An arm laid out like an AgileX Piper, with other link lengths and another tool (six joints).
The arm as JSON. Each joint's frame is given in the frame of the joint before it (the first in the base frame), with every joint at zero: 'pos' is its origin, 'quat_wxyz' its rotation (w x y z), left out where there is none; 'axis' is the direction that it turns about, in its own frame. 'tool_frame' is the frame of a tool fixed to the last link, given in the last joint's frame.
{
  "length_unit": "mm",
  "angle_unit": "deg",
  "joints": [
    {
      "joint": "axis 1",
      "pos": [
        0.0,
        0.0,
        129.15
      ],
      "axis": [
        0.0,
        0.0,
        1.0
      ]
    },
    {
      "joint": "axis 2",
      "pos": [
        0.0,
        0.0,
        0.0
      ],
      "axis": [
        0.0,
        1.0,
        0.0
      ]
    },
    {
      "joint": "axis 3",
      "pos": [
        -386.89,
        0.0,
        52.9
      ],
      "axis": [
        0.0,
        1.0,
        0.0
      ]
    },
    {
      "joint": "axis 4",
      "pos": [
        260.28,
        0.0,
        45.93
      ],
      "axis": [
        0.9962,
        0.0,
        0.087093
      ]
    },
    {
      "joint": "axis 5",
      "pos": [
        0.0,
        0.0,
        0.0
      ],
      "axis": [
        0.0,
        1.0,
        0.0
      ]
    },
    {
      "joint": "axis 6",
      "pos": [
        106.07,
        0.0,
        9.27
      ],
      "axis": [
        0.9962,
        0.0,
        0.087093
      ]
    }
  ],
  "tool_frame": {
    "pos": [
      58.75,
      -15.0,
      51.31
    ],
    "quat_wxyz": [
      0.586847,
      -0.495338,
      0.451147,
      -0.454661
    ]
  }
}
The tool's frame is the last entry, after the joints.
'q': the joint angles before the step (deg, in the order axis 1, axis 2, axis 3, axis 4, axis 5, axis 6). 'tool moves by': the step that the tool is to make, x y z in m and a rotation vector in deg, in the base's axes. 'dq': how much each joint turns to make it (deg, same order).
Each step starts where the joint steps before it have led.
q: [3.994, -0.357, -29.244, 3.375, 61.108, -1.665]
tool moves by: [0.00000, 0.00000, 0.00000, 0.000, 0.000, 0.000]
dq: [0.000, 0.000, 0.000, 0.000, 0.000, 0.000]
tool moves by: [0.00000, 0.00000, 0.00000, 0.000, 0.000, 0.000]
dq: [0.000, 0.000, 0.000, 0.000, 0.000, 0.000]
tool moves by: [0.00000, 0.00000, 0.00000, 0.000, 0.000, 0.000]
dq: [0.000, 0.000, 0.000, 0.000, 0.000, 0.000]
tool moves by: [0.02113, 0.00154, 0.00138, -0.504, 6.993, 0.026]
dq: [0.000, 6.930, -0.426, 0.000, 0.508, 0.000]
